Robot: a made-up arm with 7 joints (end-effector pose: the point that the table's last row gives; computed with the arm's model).
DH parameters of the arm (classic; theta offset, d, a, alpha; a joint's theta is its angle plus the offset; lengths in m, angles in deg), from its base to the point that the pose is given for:
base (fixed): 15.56 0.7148 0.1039 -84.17
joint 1: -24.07 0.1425 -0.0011 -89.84
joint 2: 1 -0.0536 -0.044 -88.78
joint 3: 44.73 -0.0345 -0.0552 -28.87
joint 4: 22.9 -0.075 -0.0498 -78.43
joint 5: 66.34 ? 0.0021 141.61
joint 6: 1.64 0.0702 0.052 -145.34
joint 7: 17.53 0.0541 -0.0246 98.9
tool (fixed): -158.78 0.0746 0 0
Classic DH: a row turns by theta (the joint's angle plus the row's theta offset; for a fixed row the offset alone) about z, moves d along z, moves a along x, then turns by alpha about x.
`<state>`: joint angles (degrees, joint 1 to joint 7).
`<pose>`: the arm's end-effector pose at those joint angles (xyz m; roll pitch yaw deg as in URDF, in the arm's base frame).
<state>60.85 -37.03 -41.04 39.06 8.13 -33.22 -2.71</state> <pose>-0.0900 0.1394 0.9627 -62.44 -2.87 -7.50</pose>
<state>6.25 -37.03 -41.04 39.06 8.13 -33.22 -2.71</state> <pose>-0.2150 0.1279 0.7420 -29.30 -49.27 -29.69</pose>
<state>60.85 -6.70 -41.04 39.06 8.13 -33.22 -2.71</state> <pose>-0.0810 0.2751 0.9424 -78.87 -10.97 -29.87</pose>
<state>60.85 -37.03 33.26 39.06 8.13 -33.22 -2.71</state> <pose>-0.1580 0.1833 0.8054 2.52 -16.87 -57.79</pose>
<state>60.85 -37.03 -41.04 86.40 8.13 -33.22 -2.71</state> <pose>-0.1368 0.0653 0.8918 -17.12 -19.82 -17.13</pose>
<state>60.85 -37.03 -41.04 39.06 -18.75 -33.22 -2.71</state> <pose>-0.0333 0.1266 0.9643 -63.46 14.89 -27.84</pose>
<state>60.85 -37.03 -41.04 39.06 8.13 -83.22 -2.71</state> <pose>-0.1289 0.1437 0.8880 -93.98 -42.56 17.66</pose>
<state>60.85 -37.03 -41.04 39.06 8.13 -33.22 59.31</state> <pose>-0.1596 0.1475 0.9239 -100.17 -22.49 48.36</pose>
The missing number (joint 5, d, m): 0.1482
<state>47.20 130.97 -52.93 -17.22 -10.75 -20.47 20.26</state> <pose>0.2625 0.1089 0.7850 -106.45 -27.92 170.17</pose>
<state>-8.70 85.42 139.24 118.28 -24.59 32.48 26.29</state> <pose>0.0237 -0.0054 0.7899 163.54 40.51 103.98</pose>
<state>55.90 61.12 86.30 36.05 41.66 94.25 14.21</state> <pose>0.0310 0.2552 0.6251 -14.30 -67.03 -35.35</pose>
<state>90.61 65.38 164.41 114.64 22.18 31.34 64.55</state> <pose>0.3709 0.1926 0.7304 -140.62 43.57 -120.30</pose>
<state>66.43 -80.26 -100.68 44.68 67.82 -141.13 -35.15</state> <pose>0.1042 -0.0307 0.8831 -173.17 -71.38 -149.85</pose>
